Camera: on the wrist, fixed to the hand. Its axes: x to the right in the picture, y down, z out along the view.
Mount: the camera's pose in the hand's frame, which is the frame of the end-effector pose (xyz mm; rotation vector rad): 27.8 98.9 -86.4 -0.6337 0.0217 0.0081
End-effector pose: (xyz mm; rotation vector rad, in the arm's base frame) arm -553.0 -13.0 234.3 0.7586 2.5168 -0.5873
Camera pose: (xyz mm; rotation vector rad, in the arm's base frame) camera -539.9 117.3 263.6 0.5277 2.4922 0.2288
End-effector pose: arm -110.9 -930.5 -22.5 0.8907 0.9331 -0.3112
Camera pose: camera -85.4 -798.8 -17.2 0.3146 0.9677 0.0110
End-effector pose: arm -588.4 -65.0 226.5 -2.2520 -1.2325 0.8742
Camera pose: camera -458.6 -97.9 217.1 2.5705 1.5700 -0.4671
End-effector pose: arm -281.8 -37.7 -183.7 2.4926 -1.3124 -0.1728
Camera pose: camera -321.5 -93.5 -68.3 1.9425 -1.0468 -0.4759
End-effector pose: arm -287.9 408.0 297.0 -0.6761 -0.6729 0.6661
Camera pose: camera -239.9 458.6 182.3 -1.2677 -0.8694 0.4457
